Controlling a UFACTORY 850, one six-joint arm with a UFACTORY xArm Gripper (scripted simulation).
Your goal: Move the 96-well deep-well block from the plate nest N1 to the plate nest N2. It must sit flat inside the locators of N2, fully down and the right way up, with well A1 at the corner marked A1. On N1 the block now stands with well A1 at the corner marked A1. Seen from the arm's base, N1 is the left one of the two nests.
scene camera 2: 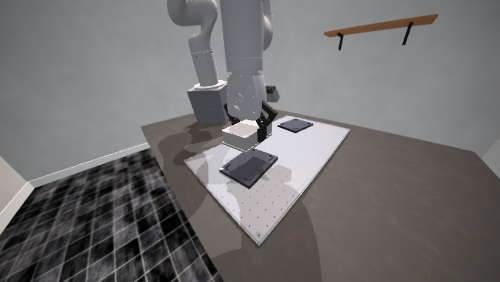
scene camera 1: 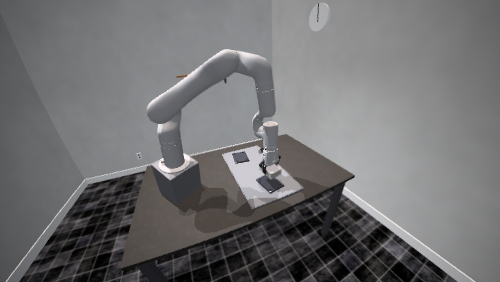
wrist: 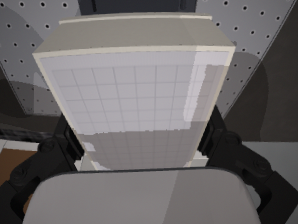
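Observation:
A white deep-well block [scene camera 2: 242, 136] [wrist: 138, 91] is visible. Visible too is the gripper [scene camera 2: 248, 136] [wrist: 140, 103].

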